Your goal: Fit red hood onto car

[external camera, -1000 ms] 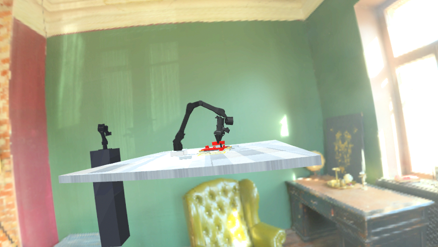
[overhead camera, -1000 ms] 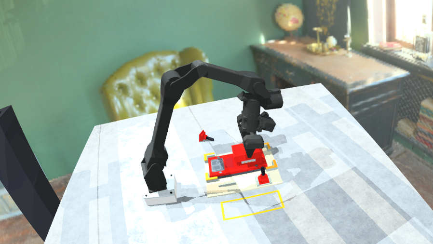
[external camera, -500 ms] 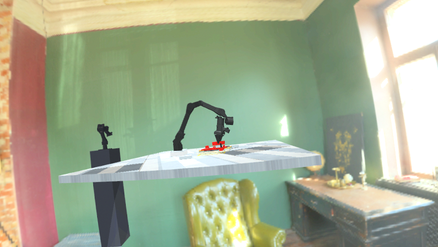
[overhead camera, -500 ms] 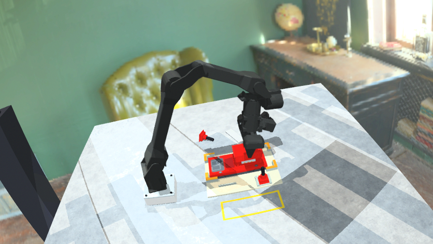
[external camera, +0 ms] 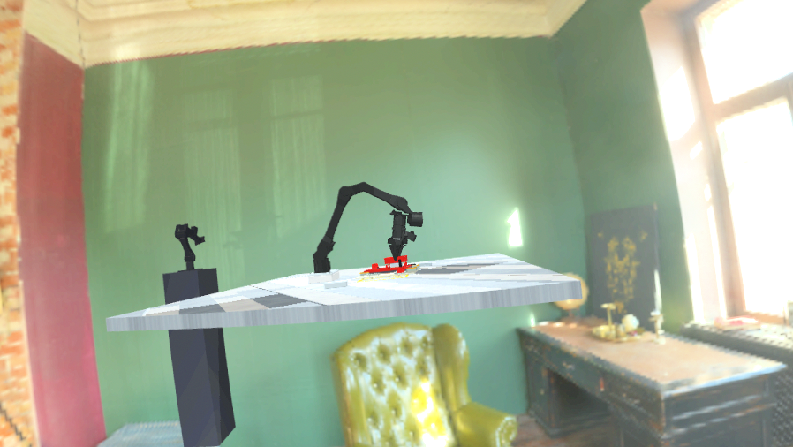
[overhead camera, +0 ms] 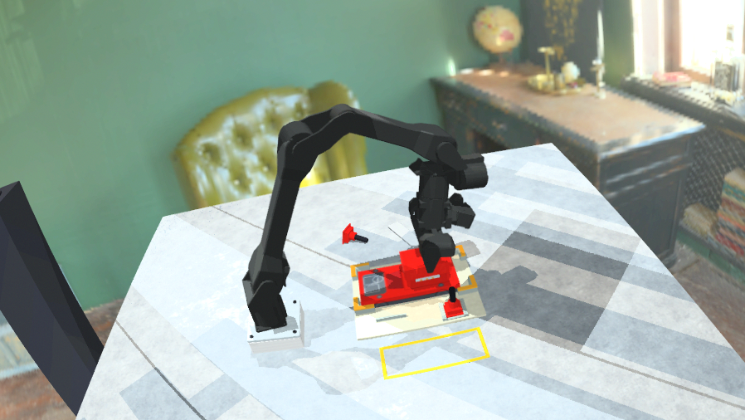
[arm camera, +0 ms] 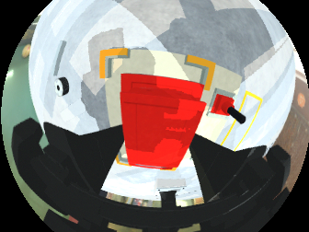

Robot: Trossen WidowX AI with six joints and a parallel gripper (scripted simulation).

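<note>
The grey engine block is 30 mm below my gripper tip and 10 mm to the left of it. The rest, counted from my gripper tip: black upright stick 110 mm to the right, 20 mm below, 10 mm ahead; black wheel 200 mm to the left, 80 mm ahead, 50 mm below; red hood 10 mm above.
</note>
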